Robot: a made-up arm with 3 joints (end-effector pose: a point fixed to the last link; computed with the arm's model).
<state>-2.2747 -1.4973 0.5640</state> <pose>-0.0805 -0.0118 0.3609 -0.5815 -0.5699 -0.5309 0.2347</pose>
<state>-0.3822 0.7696 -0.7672</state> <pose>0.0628 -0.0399 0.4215 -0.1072 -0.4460 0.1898 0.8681</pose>
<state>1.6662 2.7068 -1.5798</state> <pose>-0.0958 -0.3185 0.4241 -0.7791 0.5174 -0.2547 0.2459</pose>
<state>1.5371 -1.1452 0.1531</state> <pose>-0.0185 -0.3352 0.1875 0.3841 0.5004 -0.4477 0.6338</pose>
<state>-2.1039 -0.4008 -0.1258</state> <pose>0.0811 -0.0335 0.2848 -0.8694 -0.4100 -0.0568 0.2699</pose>
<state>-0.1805 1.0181 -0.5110</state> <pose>0.0569 -0.0216 0.4403 -0.0502 -0.3502 0.2817 0.8919</pose>
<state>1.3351 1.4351 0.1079</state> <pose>0.0154 -0.2656 0.5635 0.4060 -0.4466 0.2933 0.7414</pose>
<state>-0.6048 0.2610 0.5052</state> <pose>0.1500 -0.0767 0.3797 -0.5248 0.0824 -0.0329 0.8466</pose>
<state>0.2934 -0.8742 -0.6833</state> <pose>-0.0087 -0.3088 0.4462 -0.1637 -0.2688 -0.6364 0.7043</pose>
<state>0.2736 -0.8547 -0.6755</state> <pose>-0.0059 -0.3058 0.4488 -0.1662 -0.2753 -0.6270 0.7096</pose>
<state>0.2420 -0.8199 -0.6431</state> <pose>0.0001 -0.3016 0.4527 -0.1680 -0.2770 -0.6098 0.7233</pose>
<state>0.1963 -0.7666 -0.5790</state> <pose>0.0101 -0.2956 0.4579 -0.1702 -0.2712 -0.5825 0.7471</pose>
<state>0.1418 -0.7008 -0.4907</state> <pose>0.0233 -0.2874 0.4634 -0.1750 -0.2568 -0.5471 0.7772</pose>
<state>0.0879 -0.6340 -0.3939</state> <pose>0.0373 -0.2781 0.4678 -0.1829 -0.2357 -0.5097 0.8070</pose>
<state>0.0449 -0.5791 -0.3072</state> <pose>0.0493 -0.2696 0.4702 -0.1917 -0.2124 -0.4777 0.8306</pose>
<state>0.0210 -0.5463 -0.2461</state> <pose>0.0570 -0.2647 0.4708 -0.1973 -0.1927 -0.4580 0.8451</pose>
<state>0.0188 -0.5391 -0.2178</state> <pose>0.0596 -0.2645 0.4703 -0.1970 -0.1805 -0.4530 0.8505</pose>
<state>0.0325 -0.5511 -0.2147</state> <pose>0.0583 -0.2681 0.4691 -0.1918 -0.1747 -0.4592 0.8496</pose>
